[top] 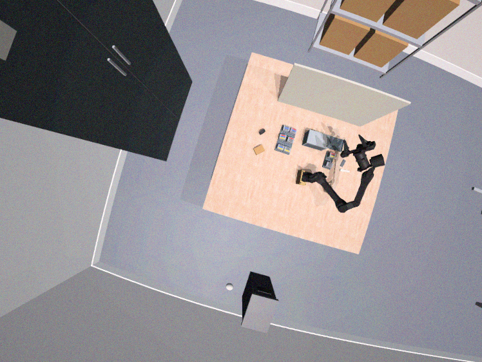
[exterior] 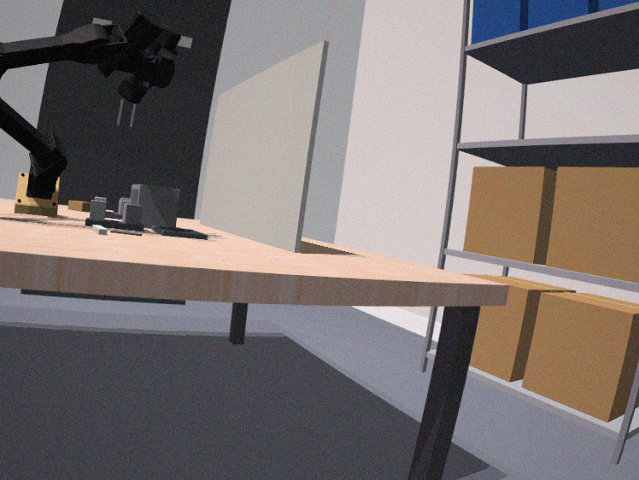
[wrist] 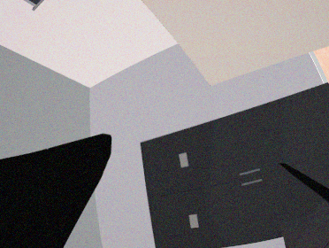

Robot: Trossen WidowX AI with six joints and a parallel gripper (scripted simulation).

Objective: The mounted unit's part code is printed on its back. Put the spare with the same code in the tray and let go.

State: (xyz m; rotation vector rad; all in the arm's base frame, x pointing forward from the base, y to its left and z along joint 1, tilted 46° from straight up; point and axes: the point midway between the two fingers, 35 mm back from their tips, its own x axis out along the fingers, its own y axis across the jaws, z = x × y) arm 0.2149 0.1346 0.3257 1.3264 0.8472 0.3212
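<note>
My gripper tip is 340 mm above the grey spare block, 260 mm to the right of it and 70 mm short of it. From my gripper tip the other things lie so: grey mounted unit (330 mm below, 80 mm to the left, 40 mm ahead); then flat dark tray (380 mm below, 100 mm to the right, 60 mm ahead); then tall beige panel (280 mm ahead, 160 mm below, 60 mm to the left).
</note>
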